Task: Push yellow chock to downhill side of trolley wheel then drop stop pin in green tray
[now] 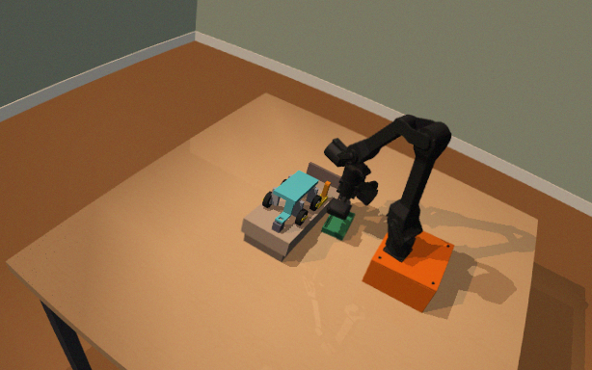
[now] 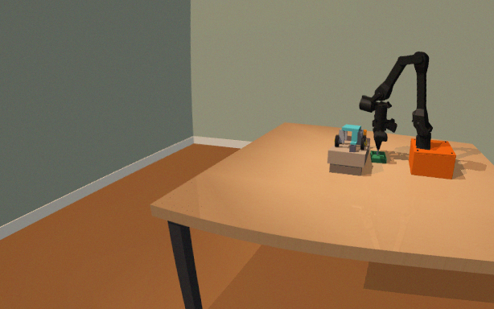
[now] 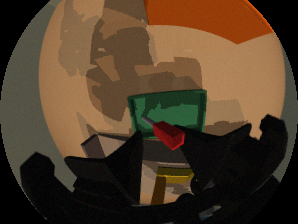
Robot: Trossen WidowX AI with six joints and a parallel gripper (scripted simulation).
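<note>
The red-headed stop pin lies right at my gripper tip. Also, from my gripper tip: yellow chock 60 mm ahead, 40 mm to the left, 30 mm above; green tray 60 mm below, 20 mm to the left, 10 mm behind; ramp block 140 mm to the left, 100 mm ahead.
</note>
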